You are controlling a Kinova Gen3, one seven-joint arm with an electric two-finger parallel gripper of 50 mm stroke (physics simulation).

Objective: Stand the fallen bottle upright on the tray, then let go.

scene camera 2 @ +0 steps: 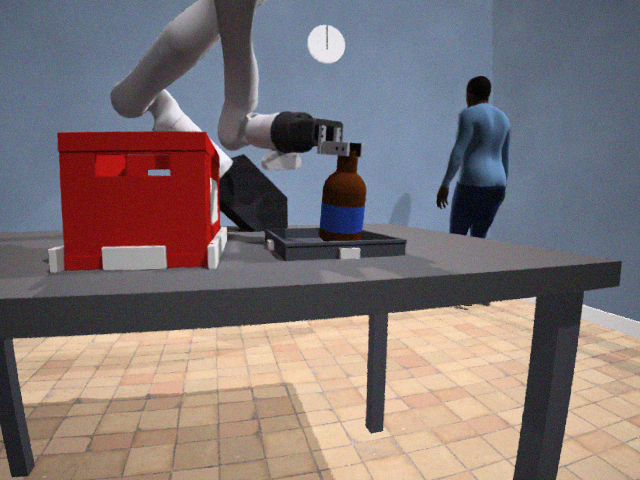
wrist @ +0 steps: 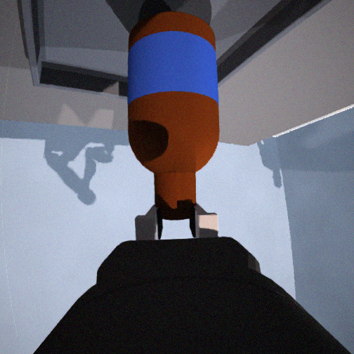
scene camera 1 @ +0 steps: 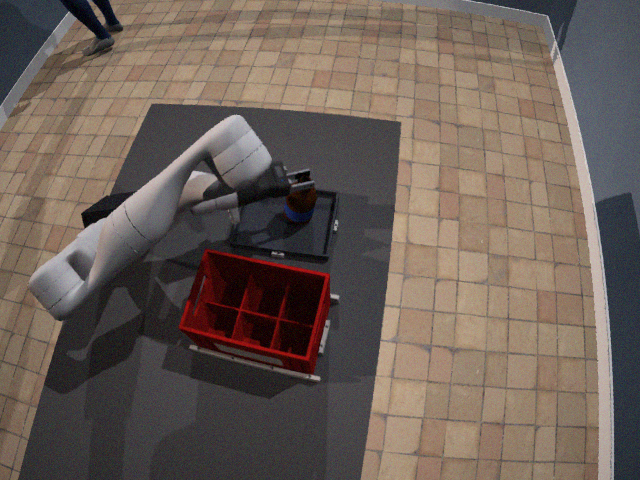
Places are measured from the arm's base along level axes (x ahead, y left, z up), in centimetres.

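Pixels of known places: gripper, fingertip midpoint: (scene camera 2: 355,149) (scene camera 1: 311,178); arm's base at its link origin: (scene camera 2: 220,173).
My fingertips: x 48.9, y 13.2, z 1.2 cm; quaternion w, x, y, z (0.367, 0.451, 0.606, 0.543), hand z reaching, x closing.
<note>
For each thing: its top centre in the pictures, then the offset to it from my fingertips. Level surfaces: height alone.
- brown bottle at its top centre: (scene camera 2: 344,149) (scene camera 1: 299,179) dz +0.3, dx -2.8, dy -0.5 cm
- dark tray at its top centre: (scene camera 2: 325,233) (scene camera 1: 285,216) dz -14.2, dx -7.4, dy -1.8 cm
- red crate at its top centre: (scene camera 2: 155,145) (scene camera 1: 253,301) dz +0.8, dx -11.6, dy -30.1 cm
- table at its surface level: dz -16.8 cm
A brown bottle (scene camera 1: 300,203) (scene camera 2: 343,191) (wrist: 173,130) with a blue label is upright, its base inside the dark tray (scene camera 1: 330,227) (scene camera 2: 310,252) (wrist: 80,85). In the scene camera 2 view its lower end is partly behind the tray's front wall, and I cannot tell for certain whether it touches the tray floor. My gripper (scene camera 1: 303,179) (scene camera 2: 353,149) (wrist: 175,215) is level, comes from the side, and is shut on the bottle's neck near its top.
A red crate (scene camera 1: 253,348) (scene camera 2: 134,211) with several compartments stands beside the tray, with white strips (scene camera 1: 253,364) (scene camera 2: 134,257) around its base. A black angular block (scene camera 2: 253,196) stands behind. A person (scene camera 2: 480,149) stands beyond the table (scene camera 2: 465,263).
</note>
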